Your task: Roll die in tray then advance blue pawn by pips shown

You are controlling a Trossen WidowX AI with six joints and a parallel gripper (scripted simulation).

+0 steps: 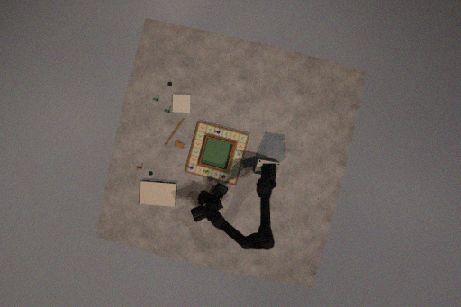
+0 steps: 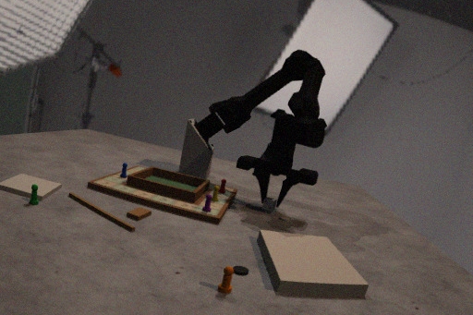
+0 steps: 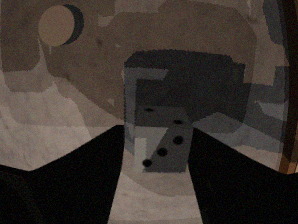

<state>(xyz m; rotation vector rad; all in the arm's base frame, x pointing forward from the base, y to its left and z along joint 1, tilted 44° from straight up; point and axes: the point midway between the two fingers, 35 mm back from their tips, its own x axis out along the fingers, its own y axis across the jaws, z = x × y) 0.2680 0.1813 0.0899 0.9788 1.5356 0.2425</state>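
The blue pawn lies 35 cm to the right of my gripper tip and 2 cm above it. From my gripper tip the other things lie so: red pawn 4 cm behind, 12 cm to the right, 2 cm above; grey die right at my gripper tip; yellow pawn 5 cm ahead, 13 cm to the right, 2 cm above.
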